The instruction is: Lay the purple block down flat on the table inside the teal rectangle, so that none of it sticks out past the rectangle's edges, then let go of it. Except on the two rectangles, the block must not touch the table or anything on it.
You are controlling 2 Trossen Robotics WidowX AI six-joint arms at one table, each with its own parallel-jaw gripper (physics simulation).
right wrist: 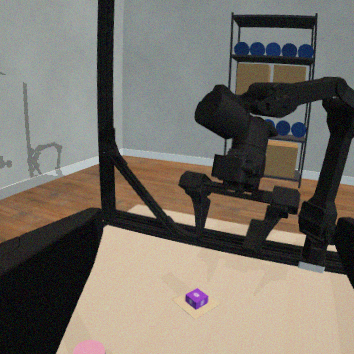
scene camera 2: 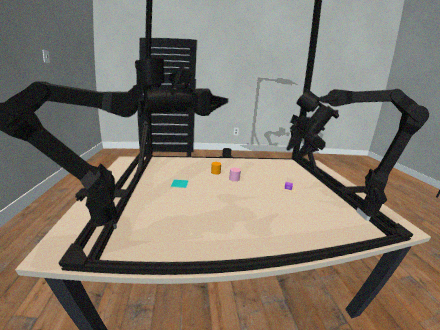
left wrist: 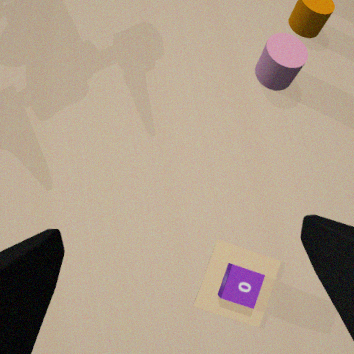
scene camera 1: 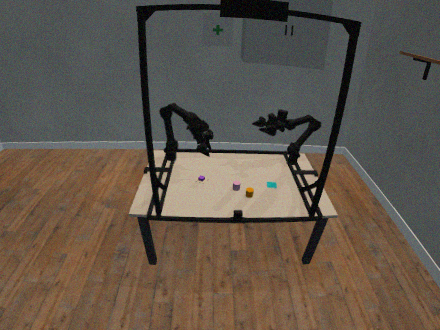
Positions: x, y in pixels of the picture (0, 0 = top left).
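Labels:
A pink cylinder [left wrist: 283, 55] rests on the table. The left gripper [scene camera 2: 291, 153] is open and holds nothing, and the right gripper [scene camera 2: 220, 99] is open too and holds nothing.

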